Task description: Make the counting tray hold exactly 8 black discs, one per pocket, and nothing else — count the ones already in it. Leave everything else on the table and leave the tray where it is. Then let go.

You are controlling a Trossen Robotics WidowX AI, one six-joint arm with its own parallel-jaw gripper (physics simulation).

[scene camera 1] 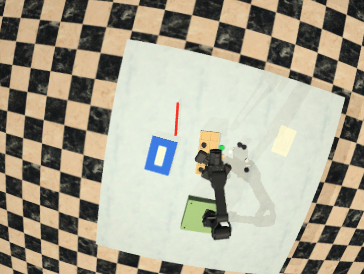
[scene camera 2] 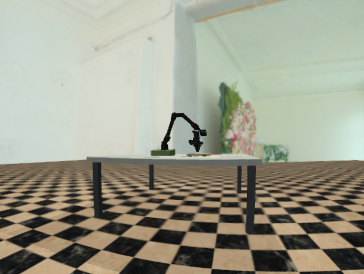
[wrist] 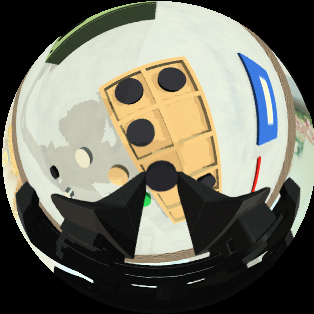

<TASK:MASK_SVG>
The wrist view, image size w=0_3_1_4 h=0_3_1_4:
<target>my gripper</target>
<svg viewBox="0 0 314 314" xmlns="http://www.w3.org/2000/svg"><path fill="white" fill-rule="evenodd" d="M15 193L17 214L30 242L54 261L83 274L93 281L90 282L81 276L54 266L53 273L72 288L94 300L113 307L144 313L173 313L201 308L221 301L251 284L273 265L293 239L290 228L295 219L300 199L300 187L289 176L282 183L279 190L279 199L273 208L270 209L264 202L270 192L270 187L268 186L232 197L204 185L182 171L176 171L178 175L176 183L177 192L194 254L198 255L209 251L209 256L182 263L147 265L124 262L124 257L134 258L145 198L145 171L139 172L121 187L97 201L75 199L58 193L50 194L53 204L64 218L59 227L62 230L61 232L39 207L39 197L27 181ZM264 253L261 261L247 267L249 261Z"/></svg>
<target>tan counting tray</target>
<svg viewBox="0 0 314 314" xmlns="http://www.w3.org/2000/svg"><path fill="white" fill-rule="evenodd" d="M148 187L173 223L185 220L176 184L167 191L154 191ZM98 87L111 121L138 172L146 172L147 166L153 161L166 160L174 165L176 171L182 171L194 179L210 172L215 177L215 184L212 189L221 192L220 156L213 119L201 85L185 56L165 58L140 65ZM134 119L148 119L154 126L154 138L146 146L135 146L126 137L126 128ZM125 78L136 78L143 86L142 97L133 104L121 103L114 96L116 85ZM161 69L165 67L180 69L186 77L185 85L174 92L163 90L157 83L157 75Z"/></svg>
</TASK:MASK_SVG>
